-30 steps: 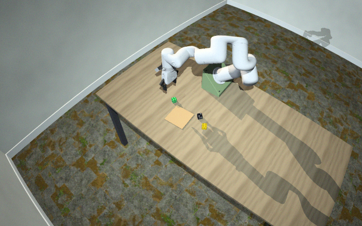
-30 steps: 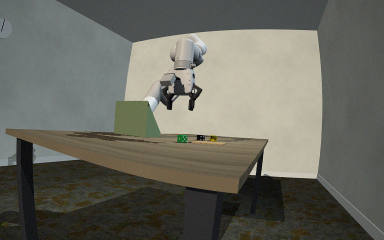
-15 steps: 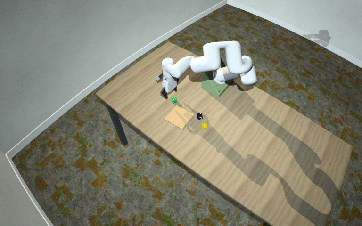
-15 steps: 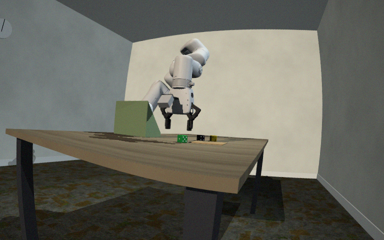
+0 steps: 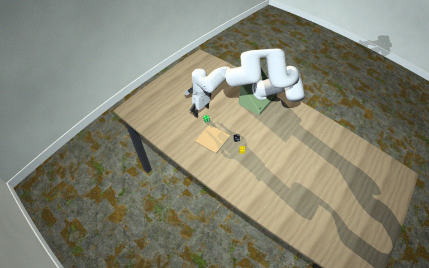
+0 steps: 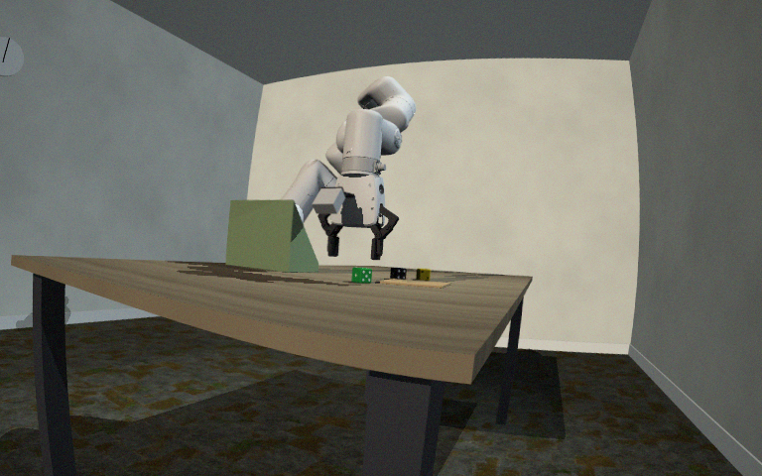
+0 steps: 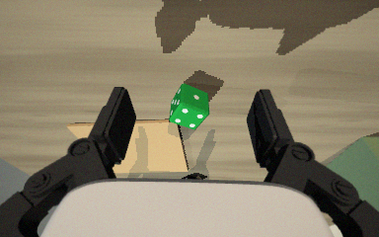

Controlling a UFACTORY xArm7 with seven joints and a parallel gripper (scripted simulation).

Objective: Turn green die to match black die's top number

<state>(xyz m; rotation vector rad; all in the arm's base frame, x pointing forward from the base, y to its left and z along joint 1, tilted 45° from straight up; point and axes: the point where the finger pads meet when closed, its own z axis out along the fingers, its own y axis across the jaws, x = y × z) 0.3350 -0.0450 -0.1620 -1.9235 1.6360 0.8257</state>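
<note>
Now: hand 40 mm to the right of the green die and 40 mm above it. Also, from my hand: black die 30 mm behind, 260 mm to the left, 40 mm below; then yellow die 10 mm ahead, 330 mm to the left, 40 mm below; then tan mat 60 mm ahead, 160 mm to the left, 60 mm below.
</note>
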